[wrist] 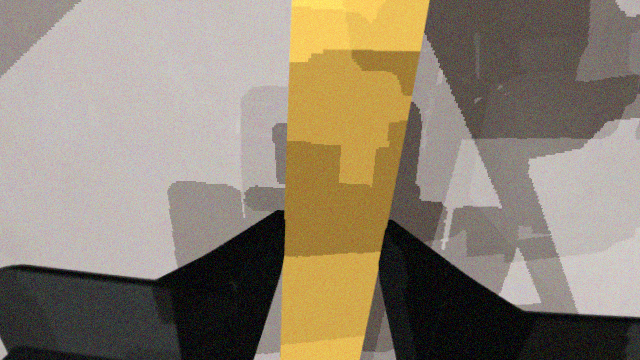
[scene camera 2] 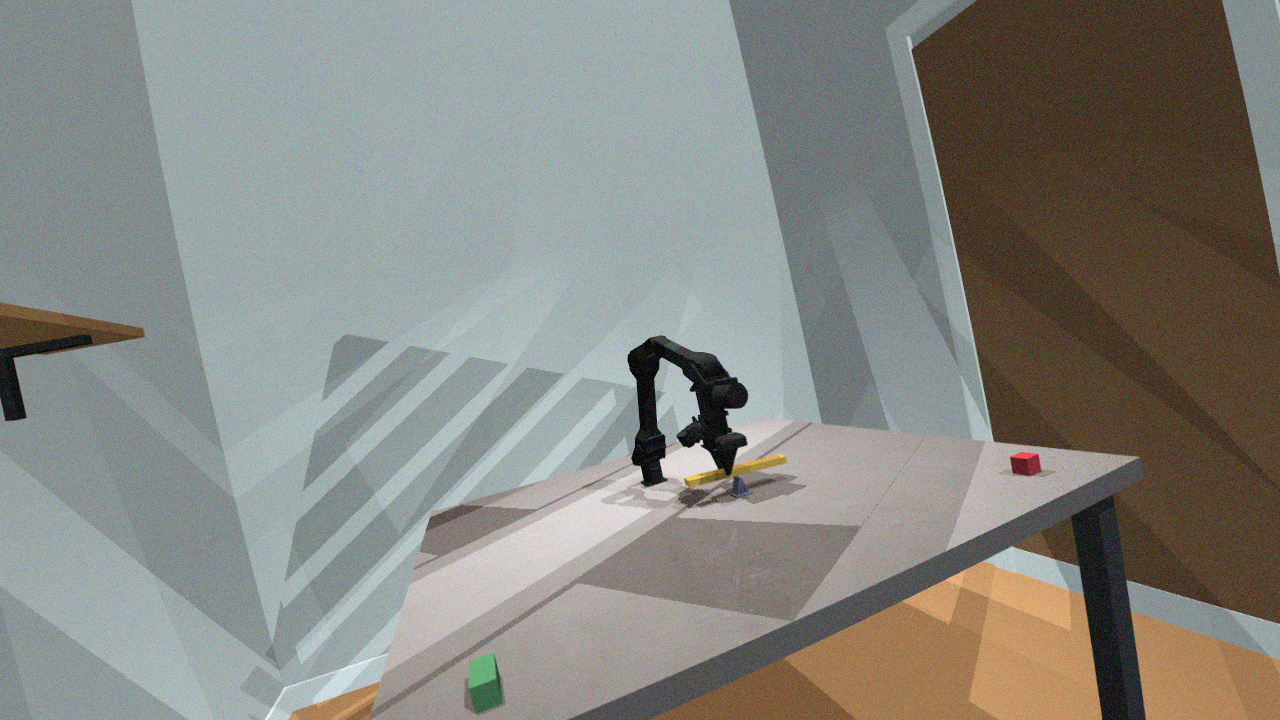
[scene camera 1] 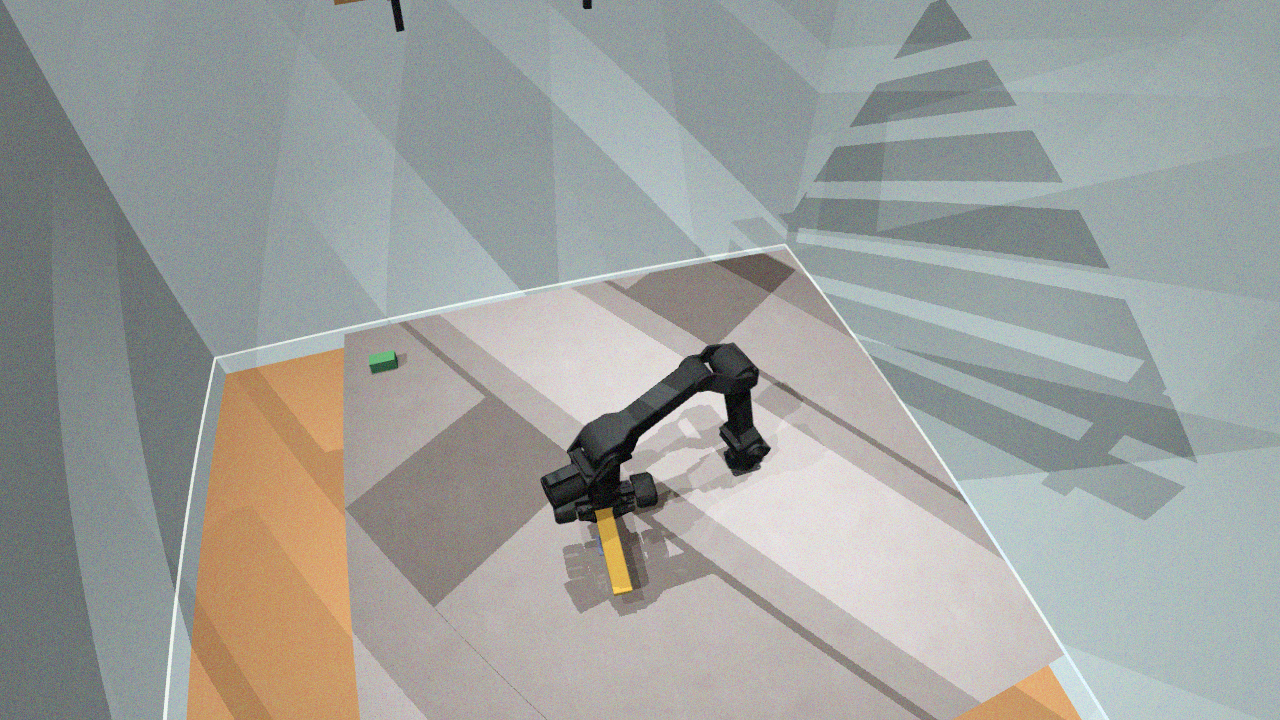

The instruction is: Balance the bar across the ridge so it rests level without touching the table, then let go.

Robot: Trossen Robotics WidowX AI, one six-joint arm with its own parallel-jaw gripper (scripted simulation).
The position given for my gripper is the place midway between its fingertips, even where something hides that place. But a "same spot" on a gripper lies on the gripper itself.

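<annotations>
My gripper is there in the wrist view, and a yellow bar appears with it in the wrist view (351, 77). Scene camera 2 gives me my gripper and the yellow bar as well. On my gripper, (wrist: 223, 298) and (scene camera 2: 719, 455) are the same spot. My gripper is also visible in scene camera 1 (604, 518), and scene camera 1 shows the bar too. For the yellow bar, (scene camera 1: 610, 541) and (scene camera 2: 744, 465) are the same spot.
</annotations>
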